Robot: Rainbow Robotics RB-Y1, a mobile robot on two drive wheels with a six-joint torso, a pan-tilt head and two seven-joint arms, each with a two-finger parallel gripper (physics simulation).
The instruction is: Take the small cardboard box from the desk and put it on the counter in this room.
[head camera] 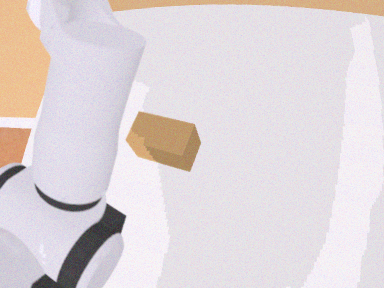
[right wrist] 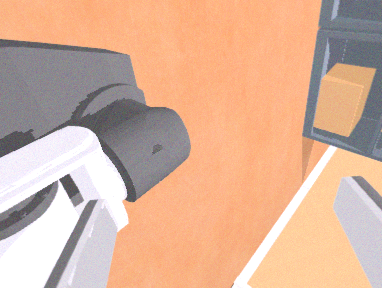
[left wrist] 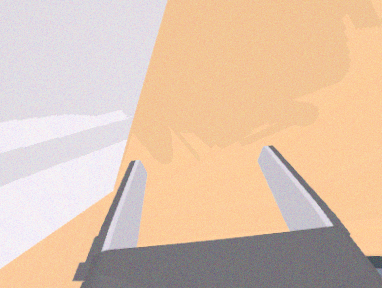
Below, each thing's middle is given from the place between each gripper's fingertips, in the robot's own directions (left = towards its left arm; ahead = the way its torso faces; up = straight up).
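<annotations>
I have my left gripper 0.21 m above the small cardboard box (head camera: 175,143), 0.1 m to the right of it and 0.19 m past it. Going by its middle, the small cardboard box is nearer to my left gripper than to my right hand.
My right hand is 0.14 m below the small cardboard box, 0.95 m short of it and 0.42 m to the right of it.
</annotations>
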